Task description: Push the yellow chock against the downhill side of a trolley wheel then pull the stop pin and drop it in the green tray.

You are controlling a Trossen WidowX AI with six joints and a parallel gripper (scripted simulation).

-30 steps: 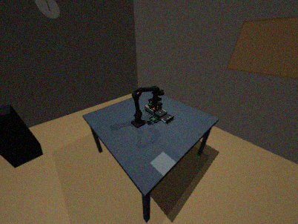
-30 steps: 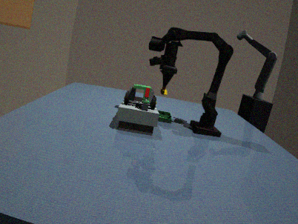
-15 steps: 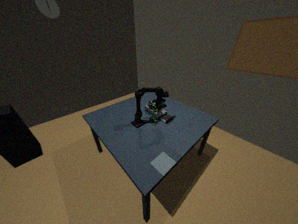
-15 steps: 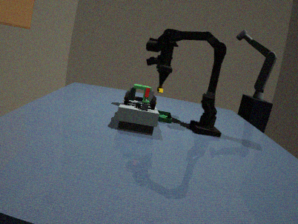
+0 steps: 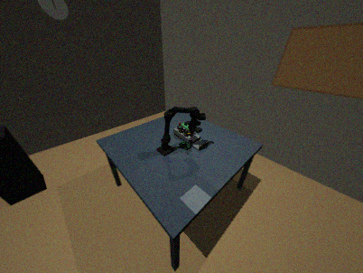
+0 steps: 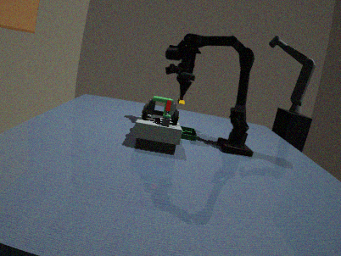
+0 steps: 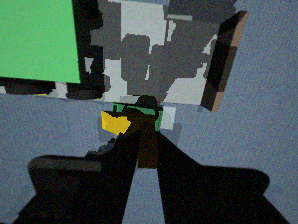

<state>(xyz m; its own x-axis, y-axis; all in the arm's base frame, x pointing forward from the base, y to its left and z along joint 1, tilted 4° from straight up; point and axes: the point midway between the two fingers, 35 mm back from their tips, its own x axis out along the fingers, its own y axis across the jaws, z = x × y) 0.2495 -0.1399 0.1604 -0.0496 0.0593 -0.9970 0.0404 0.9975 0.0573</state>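
The red-headed stop pin lies 7 cm ahead of my gripper tip, 24 cm to the left of it and 3 cm below it. From my gripper tip the other things lie so: green tray 5 cm behind, 4 cm to the left, 16 cm below; yellow chock 2 cm to the left, 1 cm below; green-topped trolley 8 cm ahead, 15 cm to the left, 4 cm below.
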